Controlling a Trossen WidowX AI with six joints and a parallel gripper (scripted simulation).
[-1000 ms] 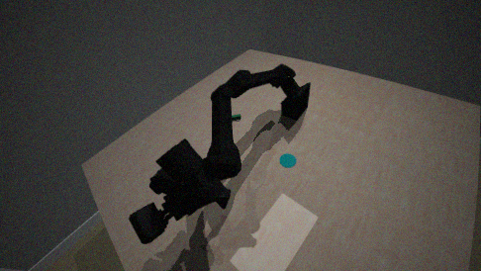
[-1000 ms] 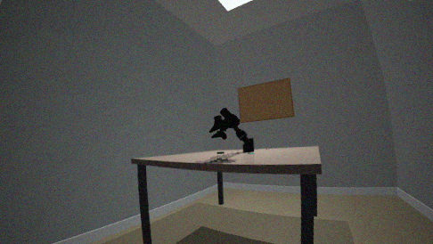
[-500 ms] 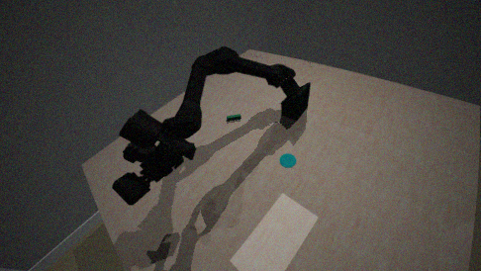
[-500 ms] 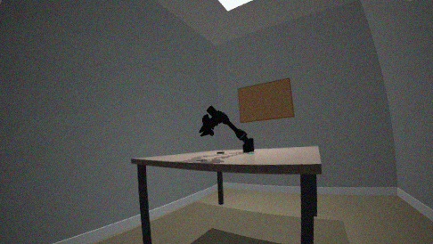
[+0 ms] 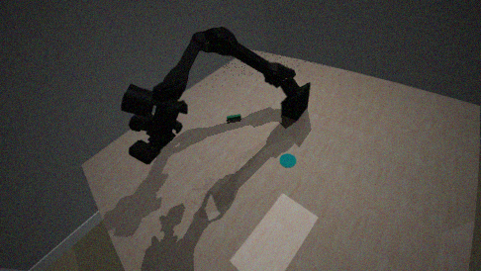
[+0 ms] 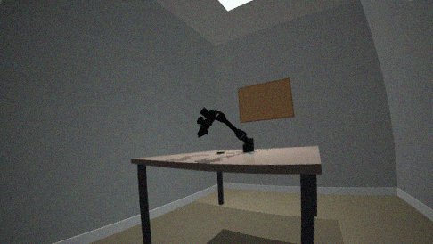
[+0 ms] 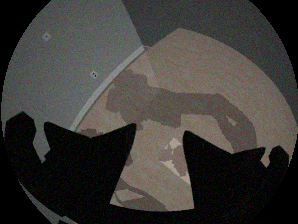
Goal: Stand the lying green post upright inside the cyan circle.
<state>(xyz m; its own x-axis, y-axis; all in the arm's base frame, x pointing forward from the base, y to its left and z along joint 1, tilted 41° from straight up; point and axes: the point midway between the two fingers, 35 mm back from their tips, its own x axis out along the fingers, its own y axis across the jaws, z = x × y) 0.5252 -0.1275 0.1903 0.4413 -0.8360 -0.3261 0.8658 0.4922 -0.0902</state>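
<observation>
The green post lies 37 cm behind my gripper tip, 15 cm below it and 1 cm to the left of it. The rest, counted from my gripper tip: cyan circle 33 cm to the left, 28 cm behind, 16 cm below.
</observation>
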